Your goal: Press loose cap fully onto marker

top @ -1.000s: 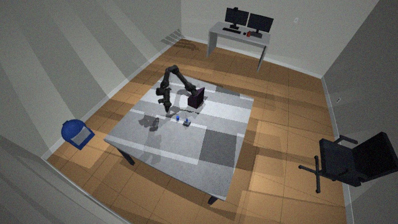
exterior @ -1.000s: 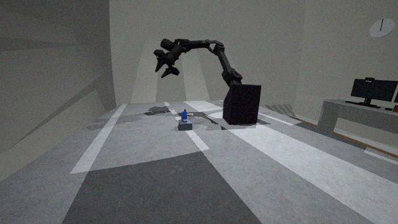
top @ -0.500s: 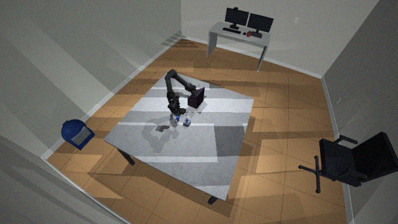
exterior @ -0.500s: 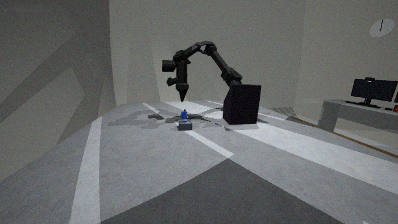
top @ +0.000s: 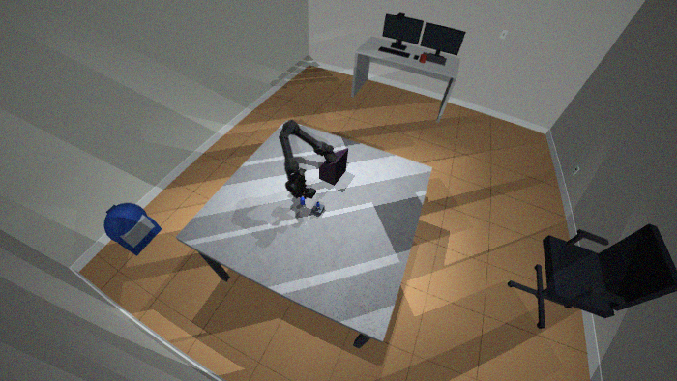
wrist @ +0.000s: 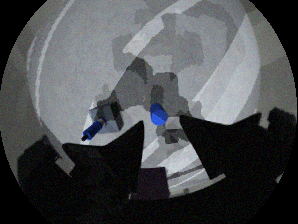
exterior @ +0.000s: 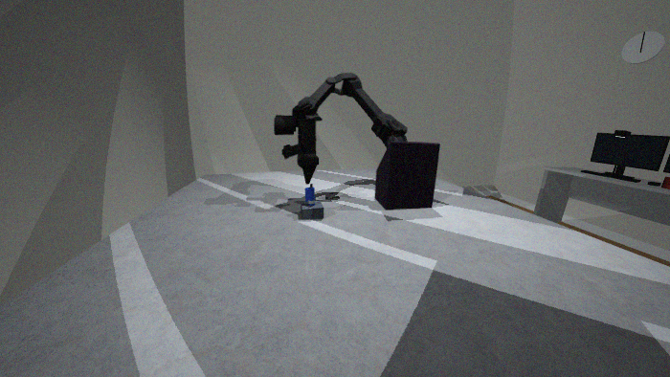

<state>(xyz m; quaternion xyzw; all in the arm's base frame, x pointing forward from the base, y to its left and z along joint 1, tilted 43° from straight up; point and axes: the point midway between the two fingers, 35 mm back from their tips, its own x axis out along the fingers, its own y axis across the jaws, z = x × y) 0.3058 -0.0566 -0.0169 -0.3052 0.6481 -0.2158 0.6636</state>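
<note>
Right now the blue cap is 50 mm below my gripper tip and 10 mm behind it. Also, from my gripper tip: dark holder block 110 mm to the left, 60 mm below, 20 mm behind.
</note>
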